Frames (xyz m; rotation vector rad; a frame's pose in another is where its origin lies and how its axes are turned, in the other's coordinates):
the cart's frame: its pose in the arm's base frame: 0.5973 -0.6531 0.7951 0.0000 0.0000 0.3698
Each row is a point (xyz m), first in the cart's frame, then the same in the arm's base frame.
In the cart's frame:
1: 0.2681 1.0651 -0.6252
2: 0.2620 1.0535 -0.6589
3: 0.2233 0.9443 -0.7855
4: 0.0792 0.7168 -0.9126
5: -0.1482 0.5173 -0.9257
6: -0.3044 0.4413 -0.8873
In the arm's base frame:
1: 0.4623 0.4369 0.1699
2: 0.4608 0.4239 0.1362
3: 0.4642 0.3081 0.0096
4: 0.4121 0.0439 -0.1175
5: 0.2722 -0.2243 -0.1306
6: 0.1540 -0.3517 -0.0922

